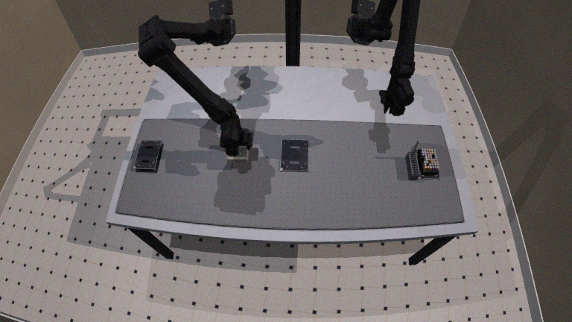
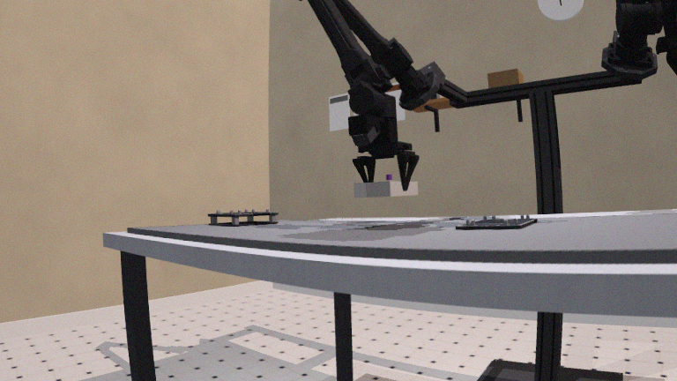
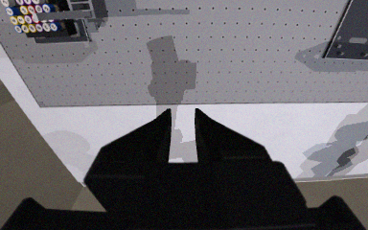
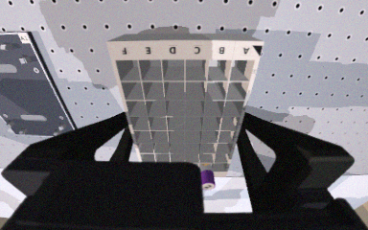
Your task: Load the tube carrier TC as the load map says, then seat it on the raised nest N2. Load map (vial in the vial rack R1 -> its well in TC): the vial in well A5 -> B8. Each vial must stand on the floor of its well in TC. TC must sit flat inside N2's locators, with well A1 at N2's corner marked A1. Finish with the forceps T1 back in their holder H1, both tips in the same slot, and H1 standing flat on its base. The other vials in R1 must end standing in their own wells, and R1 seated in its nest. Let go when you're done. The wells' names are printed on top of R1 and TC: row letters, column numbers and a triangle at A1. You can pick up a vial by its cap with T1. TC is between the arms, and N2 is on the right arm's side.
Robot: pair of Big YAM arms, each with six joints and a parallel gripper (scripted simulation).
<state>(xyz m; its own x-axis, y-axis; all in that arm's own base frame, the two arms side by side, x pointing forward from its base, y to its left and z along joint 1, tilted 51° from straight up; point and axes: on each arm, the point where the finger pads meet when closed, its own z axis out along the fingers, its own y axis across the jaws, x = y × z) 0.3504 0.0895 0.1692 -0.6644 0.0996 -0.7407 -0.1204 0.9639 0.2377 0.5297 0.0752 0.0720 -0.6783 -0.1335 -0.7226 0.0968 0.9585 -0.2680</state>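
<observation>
My right hand is 46 cm to the left of the raised nest n2 and 6 cm above it. Round my right hand: holder h1 (7 cm ahead, 78 cm to the left, 7 cm below); then tube carrier TC (right at my right hand).
</observation>
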